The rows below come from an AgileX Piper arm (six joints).
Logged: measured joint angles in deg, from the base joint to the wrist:
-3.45, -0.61, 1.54, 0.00, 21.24, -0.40
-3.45, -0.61, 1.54, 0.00, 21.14, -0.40
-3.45, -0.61, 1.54, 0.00, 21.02, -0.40
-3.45, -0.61, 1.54, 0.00, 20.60, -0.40
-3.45, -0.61, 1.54, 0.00, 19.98, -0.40
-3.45, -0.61, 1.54, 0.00, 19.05, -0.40
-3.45, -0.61, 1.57, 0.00, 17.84, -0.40
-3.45, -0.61, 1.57, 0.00, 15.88, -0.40
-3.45, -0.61, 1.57, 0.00, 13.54, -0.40
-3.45, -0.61, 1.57, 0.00, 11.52, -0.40
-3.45, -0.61, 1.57, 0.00, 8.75, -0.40
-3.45, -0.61, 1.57, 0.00, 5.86, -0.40
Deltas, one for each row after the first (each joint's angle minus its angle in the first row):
0.00, 0.00, 0.00, 0.00, -0.10, 0.00
0.00, 0.00, 0.00, 0.00, -0.22, 0.00
0.00, 0.00, 0.00, 0.00, -0.64, 0.00
0.00, 0.00, 0.00, 0.00, -1.26, 0.00
0.00, 0.00, 0.00, 0.00, -2.19, 0.00
0.00, 0.00, 0.03, 0.00, -3.40, 0.00
0.00, 0.00, 0.03, 0.00, -5.36, 0.00
0.00, 0.00, 0.03, 0.00, -7.70, 0.00
0.00, 0.00, 0.03, 0.00, -9.72, 0.00
0.00, 0.00, 0.03, 0.00, -12.49, 0.00
0.00, 0.00, 0.03, 0.00, -15.38, 0.00

